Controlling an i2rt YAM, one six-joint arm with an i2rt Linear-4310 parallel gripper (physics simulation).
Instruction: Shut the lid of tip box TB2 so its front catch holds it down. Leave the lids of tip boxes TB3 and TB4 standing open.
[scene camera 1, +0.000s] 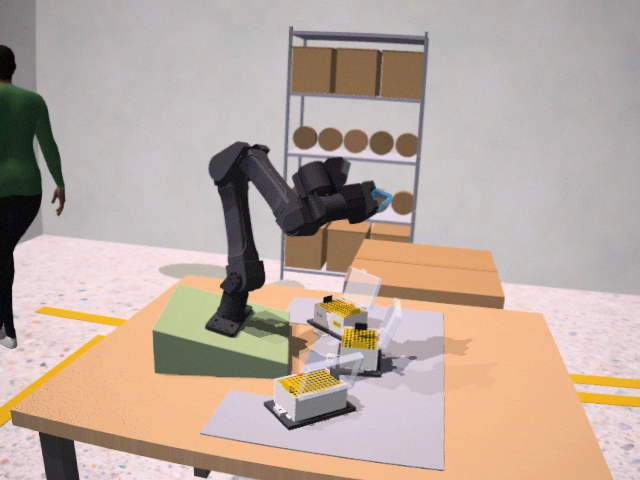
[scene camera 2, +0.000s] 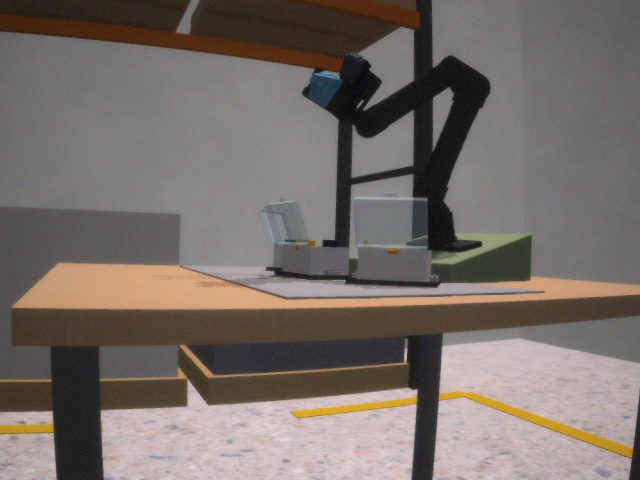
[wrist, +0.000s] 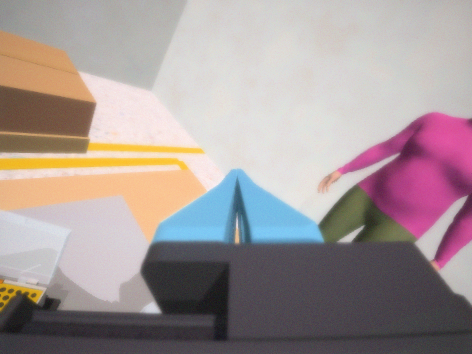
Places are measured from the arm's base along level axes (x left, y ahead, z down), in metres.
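Where they show: gripper, fingertip midpoint: (scene camera 1: 391, 197) (scene camera 2: 312, 77) (wrist: 236, 177); arm's base, link origin: (scene camera 1: 229, 318) (scene camera 2: 442, 246).
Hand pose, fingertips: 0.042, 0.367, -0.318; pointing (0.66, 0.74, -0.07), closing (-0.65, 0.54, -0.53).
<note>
Each offset is from my fingertips to the centre of the thing, as dx, dy, dz. "pt": to the spot under its first point. Level surfaces: height alone.
Three white tip boxes with yellow racks stand on dark bases: a near box (scene camera 1: 321, 406) (scene camera 2: 392, 269), a middle box (scene camera 1: 358, 358) (scene camera 2: 329, 260) and a far box @[pt +0.104, -0.145, +0.355] (scene camera 1: 326, 319). I cannot read which is TB2, TB3 or TB4. The near box's clear lid (scene camera 1: 356, 367) (scene camera 2: 390, 219), the middle box's lid @[pt -0.113, +0.022, +0.266] (scene camera 1: 391, 325) and the far box's lid @[pt +0.185, -0.060, +0.283] (scene camera 1: 362, 286) all stand open. Part of one box's yellow rack @[pt +0.131, -0.062, +0.331] (wrist: 22, 291) and its raised lid @[pt +0.168, -0.044, +0.287] (wrist: 32, 247) show in the wrist view. My gripper (scene camera 1: 389, 198) (scene camera 2: 316, 88) (wrist: 236, 177) is shut and empty, high above the boxes.
The boxes stand on a grey mat @[dz +0.388] (scene camera 1: 392, 439) (scene camera 2: 465, 290) (wrist: 95, 225) on the wooden table @[dz +0.391] (scene camera 1: 506, 413) (scene camera 2: 129, 294). My arm's base sits on a green wedge (scene camera 1: 206, 356) (scene camera 2: 496, 263). Black blocks rise beside the middle and far racks. A person in pink (wrist: 425, 170) stands beyond the table.
</note>
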